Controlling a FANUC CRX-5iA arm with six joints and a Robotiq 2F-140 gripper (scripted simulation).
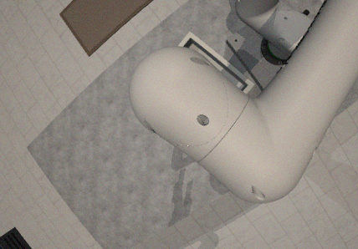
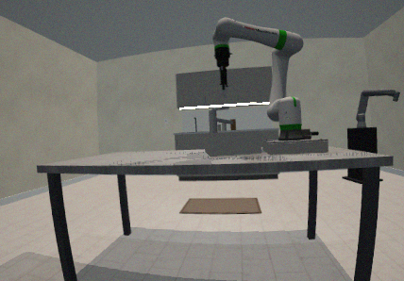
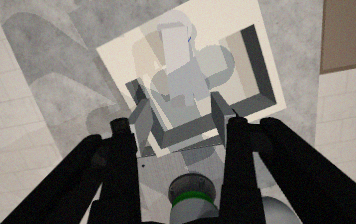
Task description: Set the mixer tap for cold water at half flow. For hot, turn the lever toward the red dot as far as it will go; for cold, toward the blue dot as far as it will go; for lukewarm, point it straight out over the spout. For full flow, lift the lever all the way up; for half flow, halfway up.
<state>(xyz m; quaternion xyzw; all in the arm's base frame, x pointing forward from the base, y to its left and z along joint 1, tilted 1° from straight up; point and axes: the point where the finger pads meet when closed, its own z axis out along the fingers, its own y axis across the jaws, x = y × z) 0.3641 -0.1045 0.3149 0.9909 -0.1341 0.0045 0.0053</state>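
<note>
Now: hand 100 mm above the grey tap lever, 30 mm short of it and 10 mm to the left of it. From my hand the other things lie so: sink basin 340 mm below, 40 mm behind, 30 mm to the right; then mixer tap 150 mm below, 50 mm ahead, 20 mm to the right.
</note>
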